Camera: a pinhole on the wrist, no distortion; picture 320 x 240 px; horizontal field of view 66.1 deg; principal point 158.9 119.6 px. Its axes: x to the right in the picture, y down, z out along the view. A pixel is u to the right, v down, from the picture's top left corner.
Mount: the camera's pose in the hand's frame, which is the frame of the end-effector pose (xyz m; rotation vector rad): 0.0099 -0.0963 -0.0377 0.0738 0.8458 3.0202
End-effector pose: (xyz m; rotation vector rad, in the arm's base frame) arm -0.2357 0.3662 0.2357 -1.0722 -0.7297 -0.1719
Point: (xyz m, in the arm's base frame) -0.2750 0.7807 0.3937
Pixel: 95 168
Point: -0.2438 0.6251 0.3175
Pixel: 103 128
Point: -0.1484 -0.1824 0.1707
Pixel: behind the camera
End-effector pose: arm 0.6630 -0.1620 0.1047 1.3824 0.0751 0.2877
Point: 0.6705 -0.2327 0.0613
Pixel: 229 156
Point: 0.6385 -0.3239 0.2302
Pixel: 222 68
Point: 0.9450 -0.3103 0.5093
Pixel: 37 25
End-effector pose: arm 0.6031 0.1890 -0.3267 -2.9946 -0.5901 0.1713
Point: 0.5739 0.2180 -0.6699
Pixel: 167 197
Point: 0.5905 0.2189 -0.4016
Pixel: 176 117
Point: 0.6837 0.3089 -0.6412
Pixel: 66 224
